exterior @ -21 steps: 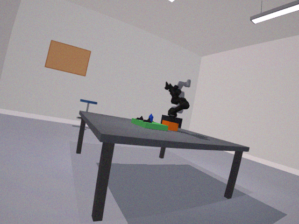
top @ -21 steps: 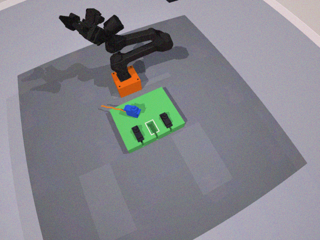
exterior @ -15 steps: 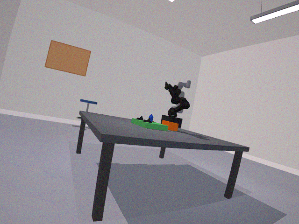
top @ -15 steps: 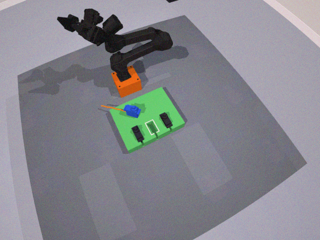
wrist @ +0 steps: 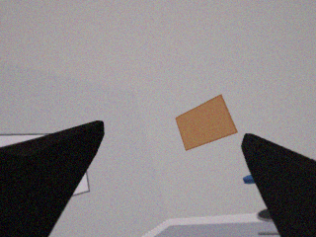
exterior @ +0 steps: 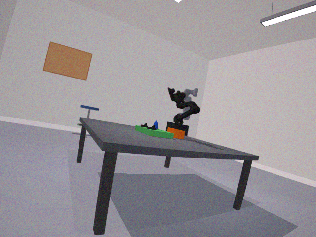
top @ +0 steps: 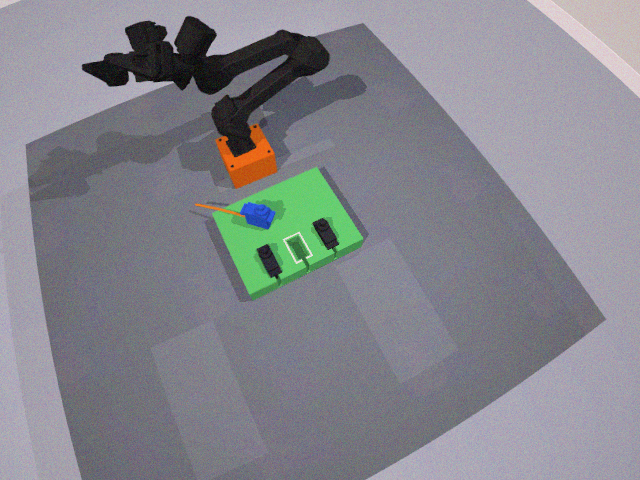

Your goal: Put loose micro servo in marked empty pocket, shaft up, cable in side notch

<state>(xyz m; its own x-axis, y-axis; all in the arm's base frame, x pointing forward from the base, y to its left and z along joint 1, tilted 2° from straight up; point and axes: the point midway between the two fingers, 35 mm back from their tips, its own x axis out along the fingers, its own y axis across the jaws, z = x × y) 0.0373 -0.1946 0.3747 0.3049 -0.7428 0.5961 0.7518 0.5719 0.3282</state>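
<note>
My gripper tip is 450 mm above the green deck, 220 mm to the right of it and 190 mm short of it.
</note>
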